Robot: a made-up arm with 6 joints. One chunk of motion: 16 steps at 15 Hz.
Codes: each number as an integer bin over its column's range. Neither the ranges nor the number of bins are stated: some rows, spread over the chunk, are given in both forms.
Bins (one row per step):
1: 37 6 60 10 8 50
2: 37 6 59 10 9 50
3: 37 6 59 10 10 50
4: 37 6 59 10 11 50
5: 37 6 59 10 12 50
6: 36 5 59 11 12 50
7: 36 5 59 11 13 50
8: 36 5 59 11 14 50
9: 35 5 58 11 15 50
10: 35 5 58 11 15 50
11: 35 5 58 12 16 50
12: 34 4 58 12 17 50
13: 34 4 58 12 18 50
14: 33 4 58 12 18 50
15: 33 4 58 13 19 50
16: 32 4 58 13 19 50
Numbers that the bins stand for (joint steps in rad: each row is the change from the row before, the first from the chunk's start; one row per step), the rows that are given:
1: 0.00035 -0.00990 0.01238 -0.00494 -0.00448 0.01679
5: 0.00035 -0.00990 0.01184 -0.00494 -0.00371 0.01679
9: 0.00022 -0.01025 0.01130 -0.00473 -0.00314 0.01679
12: 0.00016 -0.01060 0.01130 -0.00452 -0.00276 0.01679
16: 0.00003 -0.01060 0.01130 -0.00432 -0.00238 0.01679
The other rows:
2: 0.00035 -0.00990 0.01184 -0.00494 -0.00429 0.01679
3: 0.00035 -0.00990 0.01184 -0.00494 -0.00410 0.01679
4: 0.00035 -0.00990 0.01184 -0.00494 -0.00390 0.01679
6: 0.00029 -0.01025 0.01184 -0.00473 -0.00371 0.01679
7: 0.00029 -0.01025 0.01184 -0.00473 -0.00352 0.01679
8: 0.00029 -0.01025 0.01184 -0.00473 -0.00333 0.01679
10: 0.00022 -0.01025 0.01130 -0.00473 -0.00314 0.01679
11: 0.00022 -0.01025 0.01130 -0.00452 -0.00295 0.01679
13: 0.00016 -0.01060 0.01130 -0.00452 -0.00257 0.01679
14: 0.00010 -0.01060 0.01130 -0.00452 -0.00257 0.01679
15: 0.00010 -0.01060 0.01130 -0.00432 -0.00238 0.01679

